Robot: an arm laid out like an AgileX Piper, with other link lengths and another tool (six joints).
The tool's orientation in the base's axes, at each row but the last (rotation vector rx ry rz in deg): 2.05 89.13 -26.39; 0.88 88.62 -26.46; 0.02 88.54 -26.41; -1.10 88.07 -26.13; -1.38 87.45 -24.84; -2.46 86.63 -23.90; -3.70 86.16 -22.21; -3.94 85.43 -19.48; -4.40 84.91 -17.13; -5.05 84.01 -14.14
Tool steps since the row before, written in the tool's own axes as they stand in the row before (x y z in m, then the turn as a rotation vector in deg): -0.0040 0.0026 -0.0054 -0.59 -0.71 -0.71; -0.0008 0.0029 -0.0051 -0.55 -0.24 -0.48; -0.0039 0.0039 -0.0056 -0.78 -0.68 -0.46; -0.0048 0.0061 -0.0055 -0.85 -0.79 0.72; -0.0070 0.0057 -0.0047 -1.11 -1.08 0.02; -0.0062 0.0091 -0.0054 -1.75 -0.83 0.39; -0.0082 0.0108 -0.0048 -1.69 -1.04 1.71; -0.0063 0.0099 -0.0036 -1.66 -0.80 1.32; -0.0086 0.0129 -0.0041 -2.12 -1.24 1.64; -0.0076 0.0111 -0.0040 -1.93 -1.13 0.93
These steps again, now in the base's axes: -0.0041 0.0051 0.0030 -0.86 -0.28 0.73; -0.0040 0.0044 -0.0002 -0.51 0.07 0.57; -0.0041 0.0063 0.0024 -0.60 -0.27 0.92; -0.0035 0.0085 0.0025 0.50 -0.67 1.08; -0.0030 0.0085 0.0048 -0.24 -0.68 1.37; -0.0031 0.0115 0.0030 0.18 -0.35 1.94; -0.0026 0.0134 0.0045 1.42 -0.82 2.04; -0.0020 0.0117 0.0033 1.08 -0.54 1.92; -0.0026 0.0150 0.0049 1.31 -0.89 2.49; -0.0034 0.0128 0.0046 0.63 -0.76 2.21
